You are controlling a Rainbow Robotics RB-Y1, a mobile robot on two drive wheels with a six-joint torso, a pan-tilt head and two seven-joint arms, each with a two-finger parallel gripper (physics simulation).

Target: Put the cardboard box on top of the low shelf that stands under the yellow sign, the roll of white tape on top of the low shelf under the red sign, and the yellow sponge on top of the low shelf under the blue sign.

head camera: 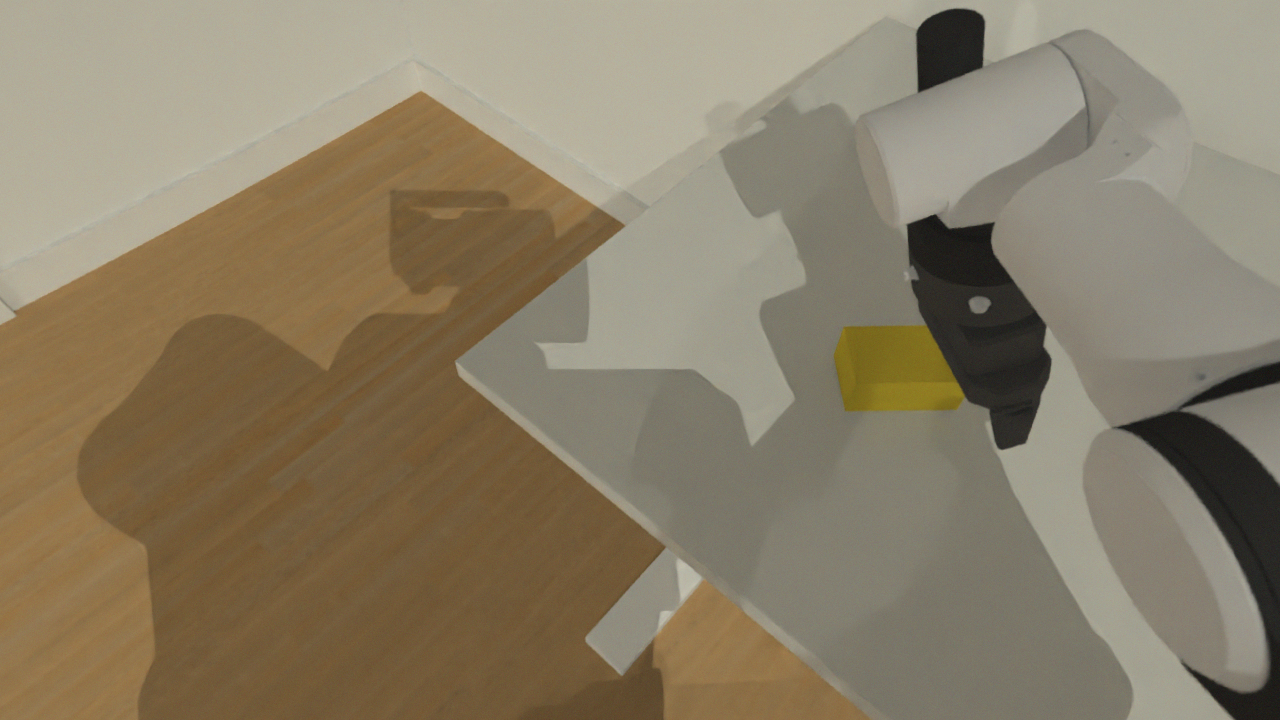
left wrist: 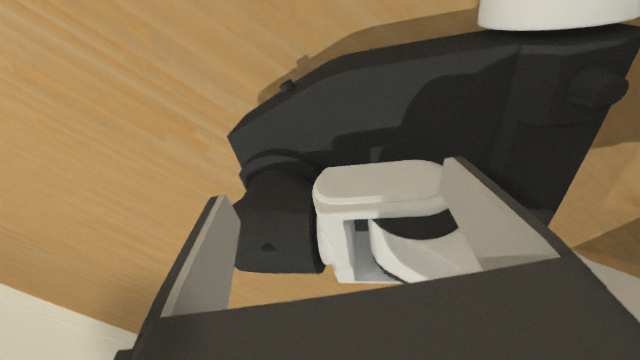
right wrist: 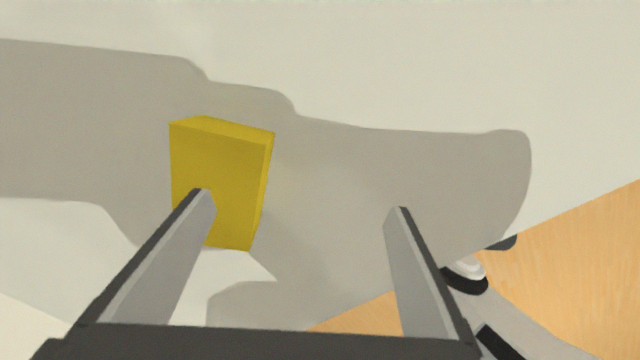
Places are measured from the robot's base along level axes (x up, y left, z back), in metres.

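Pixels of known places: left gripper, fingertip midpoint: point(left wrist: 336, 191); right gripper, fingertip midpoint: point(head camera: 978, 385) point(right wrist: 302, 208).
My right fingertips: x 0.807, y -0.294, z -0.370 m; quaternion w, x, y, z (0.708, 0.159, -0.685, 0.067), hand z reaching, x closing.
Behind a point stands the place of what it marks.
The yellow sponge point(head camera: 895, 367) {x 0.766, y -0.251, z -0.418 m} point(right wrist: 220, 170) {x 0.766, y -0.288, z -0.430 m} lies on a light grey table top point(head camera: 662, 295) {x 0.721, y -0.058, z -0.547 m} point(right wrist: 450, 60) {x 0.721, y -0.405, z -0.268 m}. My right gripper point(head camera: 1011, 434) point(right wrist: 302, 208) {x 0.807, y -0.294, z -0.370 m} is open with nothing between its fingers. It hangs over the table and hides the sponge's right end in the head view. In the right wrist view the sponge is left of the gap between the fingers, and the left-hand finger covers part of it. My left gripper point(left wrist: 336, 191) {x 0.475, y 0.249, z 0.302 m} is open and empty over the floor, beside the robot's base. The cardboard box, tape roll, shelves and signs do not show.
The table's corner and long edge face the wooden floor point(head camera: 268, 501) {x 0.001, y 0.609, z -0.705 m} point(left wrist: 100, 125) {x 0.001, y 0.164, z 1.062 m}. A pale table foot point(head camera: 631, 626) sticks out below the edge. Walls with white skirting point(head camera: 205, 170) {x 0.090, y 0.869, z -1.478 m} meet behind the floor. The robot's dark base point(left wrist: 375, 95) {x 0.170, y 0.182, z 0.271 m} shows in the left wrist view.
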